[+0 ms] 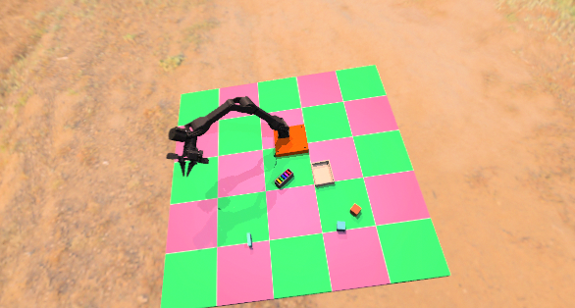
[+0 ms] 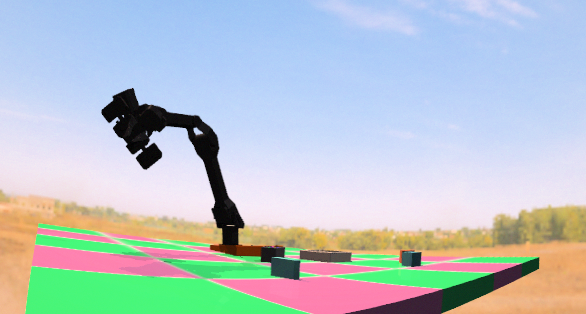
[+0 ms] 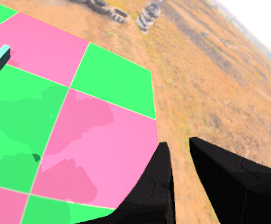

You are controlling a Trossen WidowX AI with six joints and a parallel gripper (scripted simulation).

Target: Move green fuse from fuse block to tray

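Right now the green fuse is 50 mm behind my gripper tip, 430 mm to the left of it and 220 mm below it. From my gripper tip the other things lie so: beige tray: 80 mm behind, 650 mm to the left, 250 mm below; then yellow fuse: 40 mm behind, 420 mm to the left, 220 mm below; then thin teal bar: 250 mm ahead, 260 mm to the left, 230 mm below.
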